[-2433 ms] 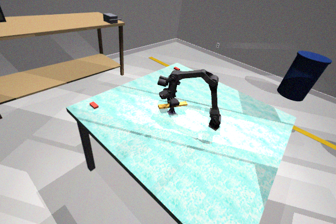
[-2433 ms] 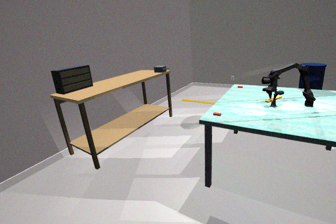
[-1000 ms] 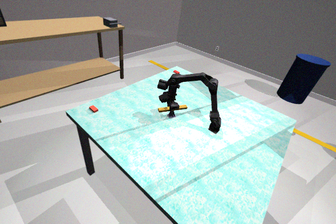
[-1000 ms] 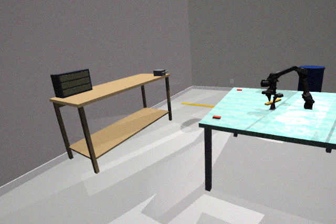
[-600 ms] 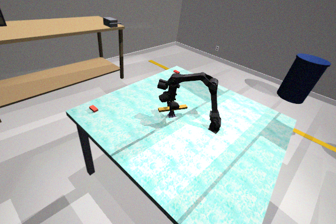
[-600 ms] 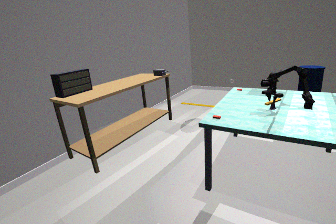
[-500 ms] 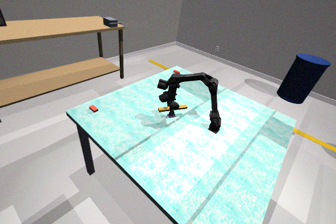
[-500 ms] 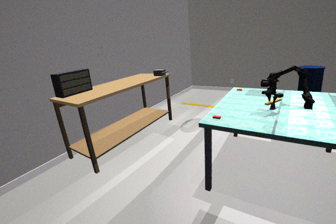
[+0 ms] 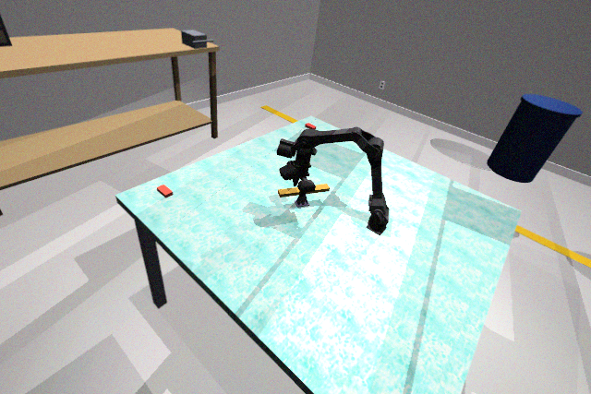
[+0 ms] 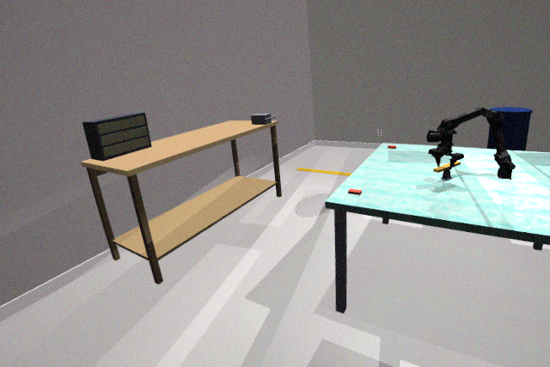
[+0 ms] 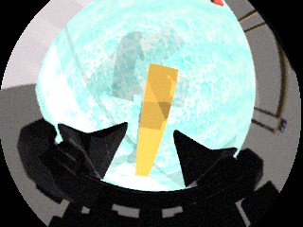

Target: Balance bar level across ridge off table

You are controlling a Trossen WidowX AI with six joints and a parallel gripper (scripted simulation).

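Right now the yellow bar is 3 cm to the right of my gripper tip and 1 cm behind it. Also, from my gripper tip: red block (42 cm ahead, 36 cm to the left, 6 cm below).
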